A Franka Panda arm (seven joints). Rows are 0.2 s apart.
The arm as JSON. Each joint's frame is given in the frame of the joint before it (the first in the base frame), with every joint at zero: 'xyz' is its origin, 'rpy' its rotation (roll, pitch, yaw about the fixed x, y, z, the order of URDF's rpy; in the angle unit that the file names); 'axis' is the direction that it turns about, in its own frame. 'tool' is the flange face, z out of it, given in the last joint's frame.
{
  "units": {
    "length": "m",
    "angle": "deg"
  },
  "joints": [
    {
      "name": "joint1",
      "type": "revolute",
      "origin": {
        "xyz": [
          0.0,
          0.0,
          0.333
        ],
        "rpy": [
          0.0,
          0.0,
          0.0
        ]
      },
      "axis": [
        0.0,
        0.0,
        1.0
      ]
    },
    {
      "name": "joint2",
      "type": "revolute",
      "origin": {
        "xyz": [
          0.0,
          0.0,
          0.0
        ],
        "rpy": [
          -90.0,
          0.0,
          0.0
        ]
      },
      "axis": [
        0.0,
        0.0,
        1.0
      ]
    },
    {
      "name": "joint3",
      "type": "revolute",
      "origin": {
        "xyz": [
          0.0,
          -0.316,
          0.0
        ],
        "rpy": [
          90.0,
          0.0,
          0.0
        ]
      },
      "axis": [
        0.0,
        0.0,
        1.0
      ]
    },
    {
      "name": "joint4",
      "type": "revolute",
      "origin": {
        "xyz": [
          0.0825,
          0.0,
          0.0
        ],
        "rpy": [
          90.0,
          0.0,
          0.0
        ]
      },
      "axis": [
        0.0,
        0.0,
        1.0
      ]
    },
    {
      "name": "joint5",
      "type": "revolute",
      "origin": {
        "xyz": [
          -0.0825,
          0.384,
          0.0
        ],
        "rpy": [
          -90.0,
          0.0,
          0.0
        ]
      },
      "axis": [
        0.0,
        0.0,
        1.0
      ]
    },
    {
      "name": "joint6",
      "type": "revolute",
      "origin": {
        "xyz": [
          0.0,
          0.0,
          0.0
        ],
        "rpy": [
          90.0,
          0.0,
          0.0
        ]
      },
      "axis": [
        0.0,
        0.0,
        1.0
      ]
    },
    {
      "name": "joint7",
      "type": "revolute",
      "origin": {
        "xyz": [
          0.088,
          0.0,
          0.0
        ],
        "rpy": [
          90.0,
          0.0,
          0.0
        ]
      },
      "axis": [
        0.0,
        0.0,
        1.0
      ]
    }
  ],
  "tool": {
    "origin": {
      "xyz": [
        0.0,
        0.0,
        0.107
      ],
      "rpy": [
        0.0,
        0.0,
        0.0
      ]
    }
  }
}
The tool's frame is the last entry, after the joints.
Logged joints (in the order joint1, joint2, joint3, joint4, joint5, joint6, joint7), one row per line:
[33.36 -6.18 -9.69 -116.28 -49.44 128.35 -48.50]
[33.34 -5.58 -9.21 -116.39 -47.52 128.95 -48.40]
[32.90 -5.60 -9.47 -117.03 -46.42 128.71 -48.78]
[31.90 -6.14 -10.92 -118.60 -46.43 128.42 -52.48]
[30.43 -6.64 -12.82 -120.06 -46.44 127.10 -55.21]
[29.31 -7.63 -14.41 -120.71 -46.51 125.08 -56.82]
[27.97 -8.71 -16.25 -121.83 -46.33 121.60 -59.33]
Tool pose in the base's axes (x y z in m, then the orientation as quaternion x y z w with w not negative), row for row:
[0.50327 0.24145 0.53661 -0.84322 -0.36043 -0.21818 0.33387]
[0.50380 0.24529 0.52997 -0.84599 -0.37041 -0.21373 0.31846]
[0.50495 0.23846 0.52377 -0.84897 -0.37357 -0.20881 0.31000]
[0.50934 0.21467 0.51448 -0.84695 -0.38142 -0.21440 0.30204]
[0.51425 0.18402 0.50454 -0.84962 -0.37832 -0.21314 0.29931]
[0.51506 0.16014 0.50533 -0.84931 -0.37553 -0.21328 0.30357]
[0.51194 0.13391 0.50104 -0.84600 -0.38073 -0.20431 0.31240]
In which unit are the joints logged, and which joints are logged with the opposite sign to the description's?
The joints are logged in degrees. Opposite sign: joint5.
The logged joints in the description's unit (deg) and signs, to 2 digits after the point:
[33.36 -6.18 -9.69 -116.28 49.44 128.35 -48.50]
[33.34 -5.58 -9.21 -116.39 47.52 128.95 -48.40]
[32.90 -5.60 -9.47 -117.03 46.42 128.71 -48.78]
[31.90 -6.14 -10.92 -118.60 46.43 128.42 -52.48]
[30.43 -6.64 -12.82 -120.06 46.44 127.10 -55.21]
[29.31 -7.63 -14.41 -120.71 46.51 125.08 -56.82]
[27.97 -8.71 -16.25 -121.83 46.33 121.60 -59.33]

